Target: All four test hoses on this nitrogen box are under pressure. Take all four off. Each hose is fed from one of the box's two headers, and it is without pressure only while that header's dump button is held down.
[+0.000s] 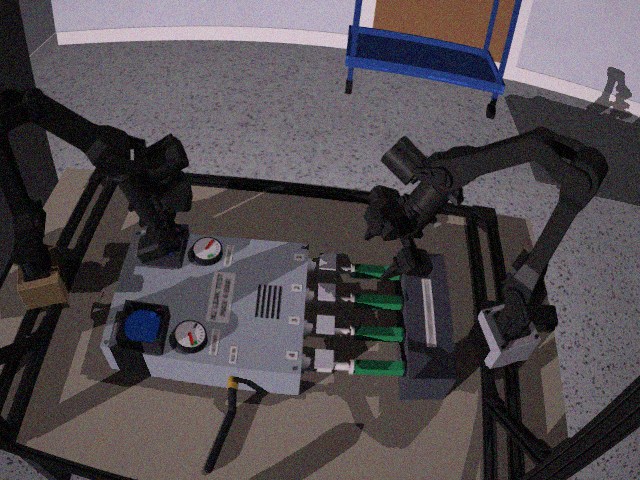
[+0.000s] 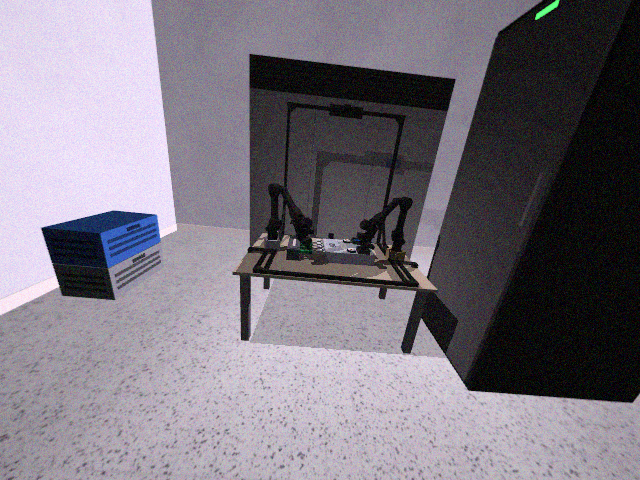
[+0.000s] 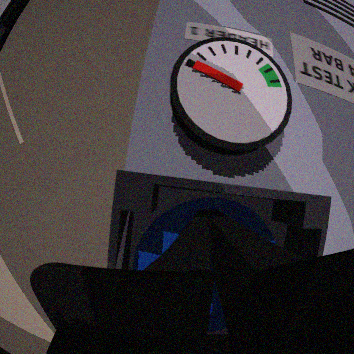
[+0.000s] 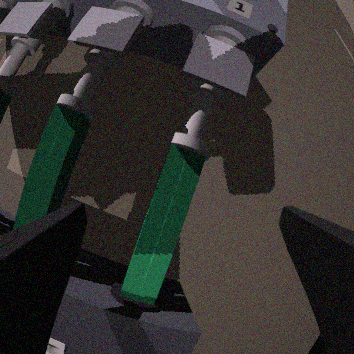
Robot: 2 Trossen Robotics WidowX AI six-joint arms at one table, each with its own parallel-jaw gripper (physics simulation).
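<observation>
The grey nitrogen box lies on the table. Four green hoses run from its grey couplings to a dark holder block. My left gripper is shut, with its tip down on the far blue dump button. Beside it the header 1 gauge has its red needle away from the green mark. My right gripper is open, with its fingers on either side of hose 1. The join between hose 1 and its coupling lies in shadow.
The near blue dump button and the second gauge sit at the box's front left. A yellow-tipped black cable leaves the box's front. Black frame rails edge the table. A blue cart stands behind.
</observation>
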